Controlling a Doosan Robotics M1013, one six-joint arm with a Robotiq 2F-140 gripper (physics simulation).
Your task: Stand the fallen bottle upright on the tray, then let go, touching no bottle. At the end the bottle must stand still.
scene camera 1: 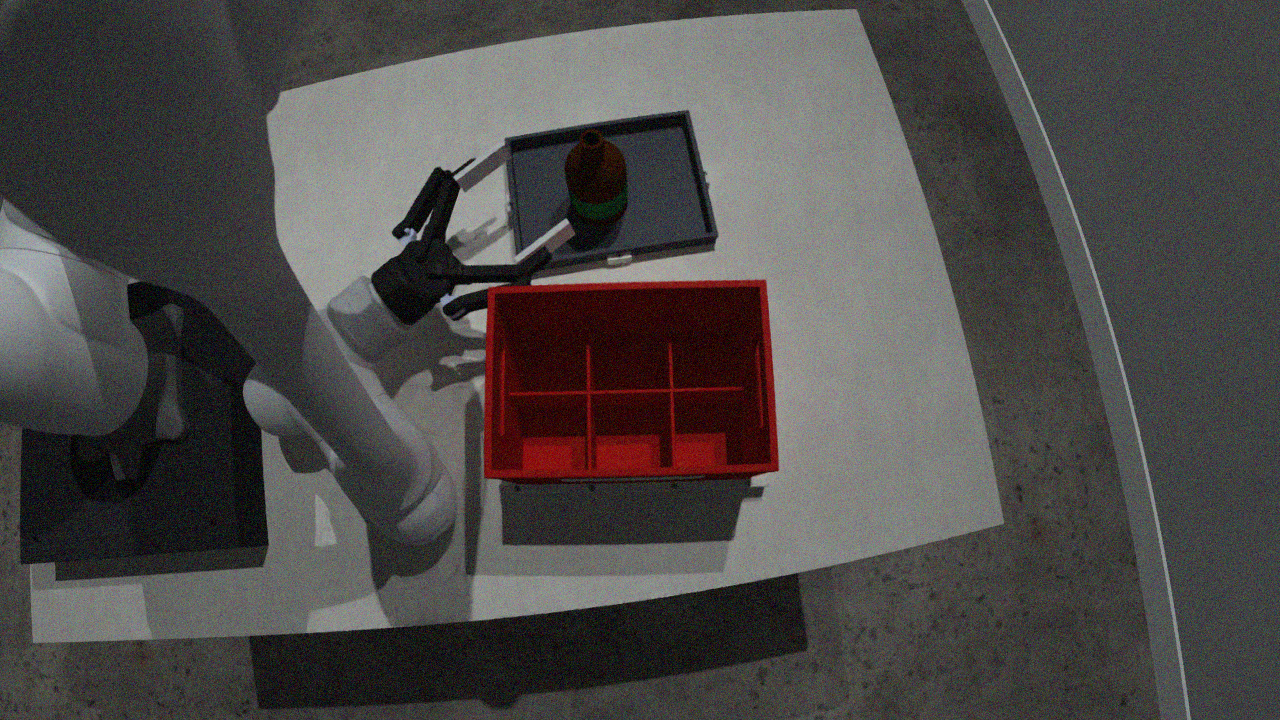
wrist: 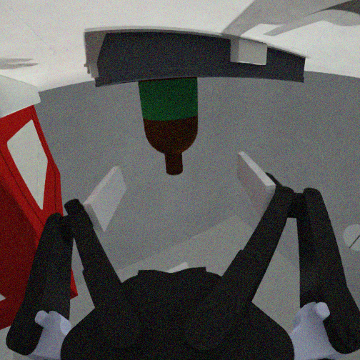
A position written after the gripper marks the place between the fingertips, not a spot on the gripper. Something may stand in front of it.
In view: the gripper (scene camera 1: 537, 186) and a brown bottle (scene camera 1: 595, 169).
The gripper is seen too in the wrist view (wrist: 178, 171).
